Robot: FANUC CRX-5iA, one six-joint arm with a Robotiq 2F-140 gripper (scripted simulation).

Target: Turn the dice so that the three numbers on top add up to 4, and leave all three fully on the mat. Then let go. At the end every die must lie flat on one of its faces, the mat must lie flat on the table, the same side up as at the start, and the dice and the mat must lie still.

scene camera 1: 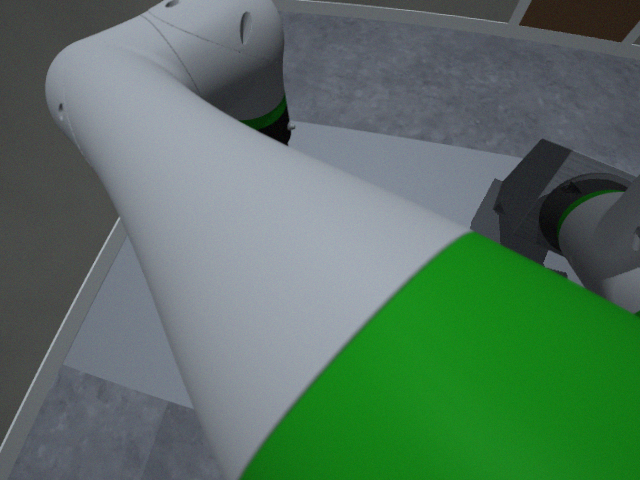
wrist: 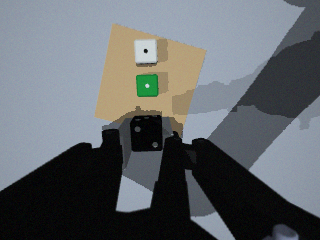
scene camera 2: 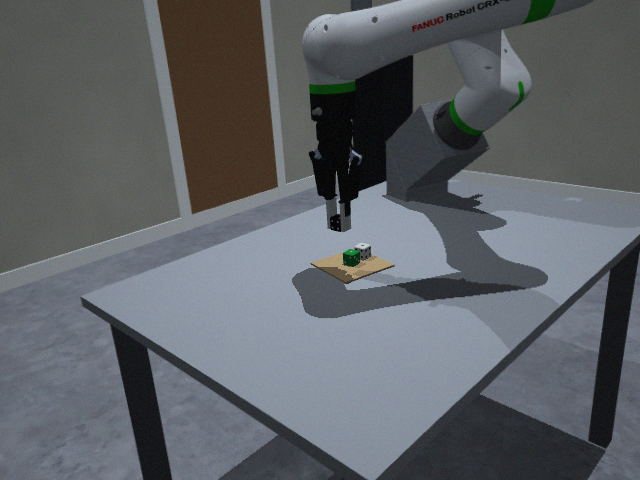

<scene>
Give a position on a black die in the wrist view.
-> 146,131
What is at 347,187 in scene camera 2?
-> My gripper.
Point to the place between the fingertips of my gripper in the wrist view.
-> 147,129
</scene>
